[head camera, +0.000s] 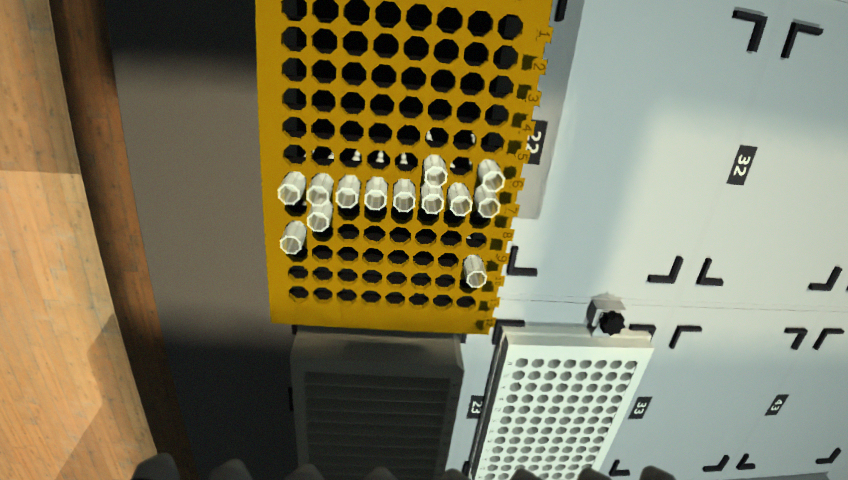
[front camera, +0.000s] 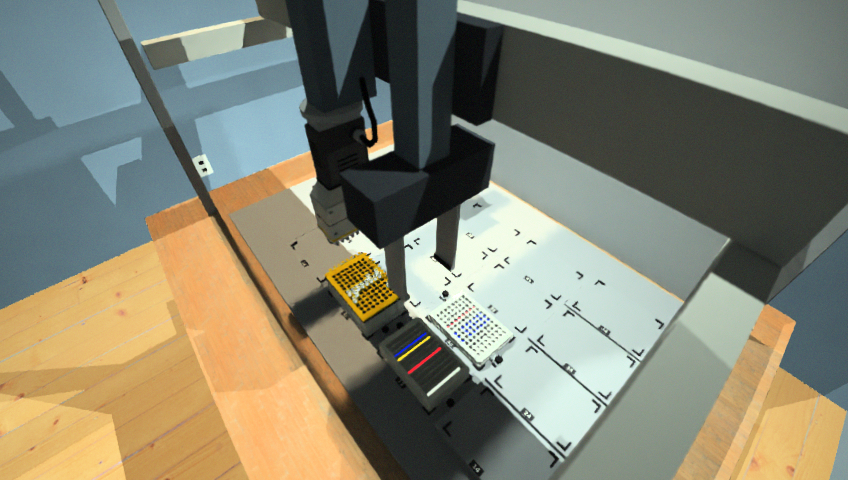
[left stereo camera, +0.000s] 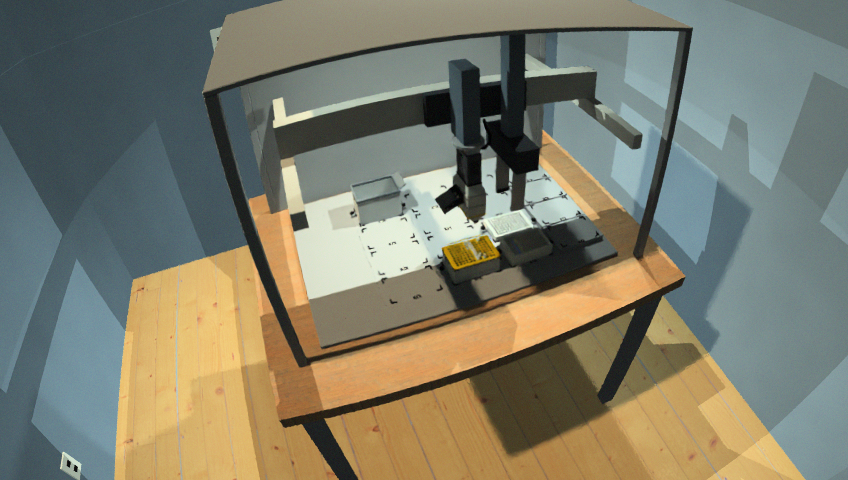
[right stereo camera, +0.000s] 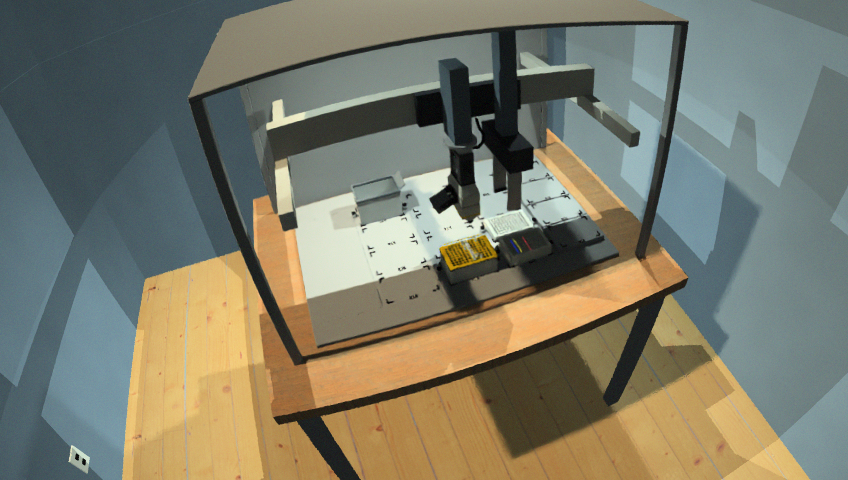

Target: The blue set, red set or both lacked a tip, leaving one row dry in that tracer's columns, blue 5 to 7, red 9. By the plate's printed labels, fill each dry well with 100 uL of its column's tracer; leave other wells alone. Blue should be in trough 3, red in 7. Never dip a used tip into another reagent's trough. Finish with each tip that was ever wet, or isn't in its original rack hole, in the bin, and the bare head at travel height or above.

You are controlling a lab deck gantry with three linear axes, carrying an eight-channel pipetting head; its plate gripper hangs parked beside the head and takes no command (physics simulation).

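The eight-channel head [front camera: 336,208] [left stereo camera: 473,199] [right stereo camera: 467,201] hangs behind the tip rack in the front view. Its nozzles [head camera: 304,472] show no tips. The parked plate gripper [front camera: 421,279] [left stereo camera: 510,199] [right stereo camera: 507,198] is open and empty beside it. The yellow tip rack [front camera: 365,317] [head camera: 380,312] holds a full line of clear tips [head camera: 376,193] and several scattered ones. The dark reservoir [front camera: 437,371] [head camera: 374,350] has blue, yellow, red and white troughs in the front view. The white plate [front camera: 480,356] [head camera: 577,339] shows red and blue wells in the front view; its labels are too small to read there.
A grey open-topped bin [left stereo camera: 379,208] [right stereo camera: 379,208] stands at the back left of the deck. A clamp knob [head camera: 611,322] sits at the plate's edge. A dark tilted box [left stereo camera: 449,199] [right stereo camera: 442,199] is mounted on the head's side. The reservoir and plate stand side by side.
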